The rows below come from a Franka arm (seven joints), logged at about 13 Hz.
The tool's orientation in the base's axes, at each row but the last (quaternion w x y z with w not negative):
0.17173 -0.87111 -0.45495 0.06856
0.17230 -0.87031 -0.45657 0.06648
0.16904 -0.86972 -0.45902 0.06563
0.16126 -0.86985 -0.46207 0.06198
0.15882 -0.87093 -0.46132 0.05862
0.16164 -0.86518 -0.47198 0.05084
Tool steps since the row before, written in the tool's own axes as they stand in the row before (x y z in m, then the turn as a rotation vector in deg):
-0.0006 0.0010 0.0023 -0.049 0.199 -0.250
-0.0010 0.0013 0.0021 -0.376 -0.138 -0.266
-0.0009 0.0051 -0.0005 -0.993 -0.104 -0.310
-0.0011 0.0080 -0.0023 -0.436 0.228 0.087
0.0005 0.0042 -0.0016 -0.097 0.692 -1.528
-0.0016 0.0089 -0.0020 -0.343 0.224 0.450
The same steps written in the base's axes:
-0.0002 -0.0005 -0.0025 0.194 -0.204 0.159
-0.0001 -0.0010 -0.0025 -0.250 -0.299 0.282
0.0036 -0.0035 -0.0014 -0.563 -0.833 0.286
0.0062 -0.0056 -0.0006 -0.090 -0.459 -0.177
0.0040 -0.0021 0.0001 0.868 -0.782 1.207
0.0067 -0.0063 -0.0011 -0.117 -0.294 -0.520

